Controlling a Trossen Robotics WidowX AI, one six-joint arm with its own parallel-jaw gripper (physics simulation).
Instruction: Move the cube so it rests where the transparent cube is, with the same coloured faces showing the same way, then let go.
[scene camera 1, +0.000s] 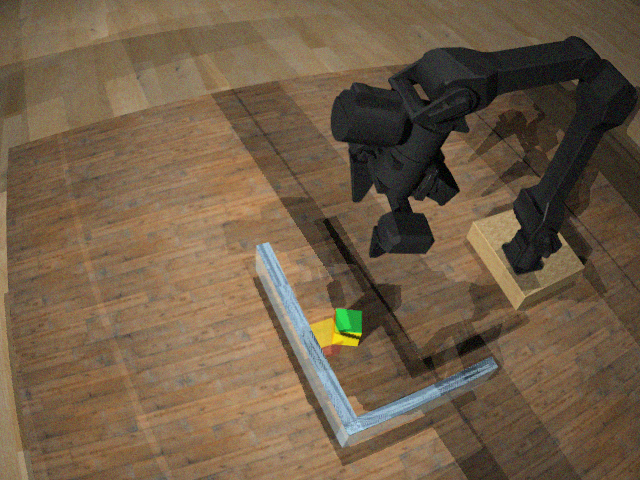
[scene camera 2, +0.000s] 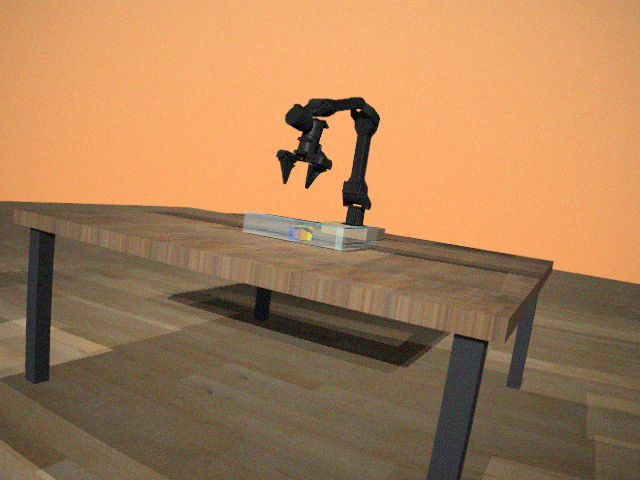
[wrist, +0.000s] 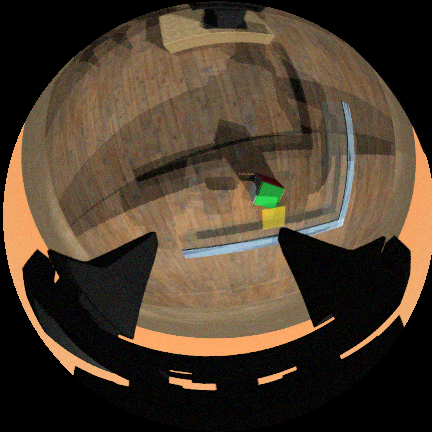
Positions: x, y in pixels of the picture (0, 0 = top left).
My gripper (scene camera 1: 363, 228): 0.72 m from the lens. A cube (scene camera 1: 349, 322): 0.76 m from the lens.
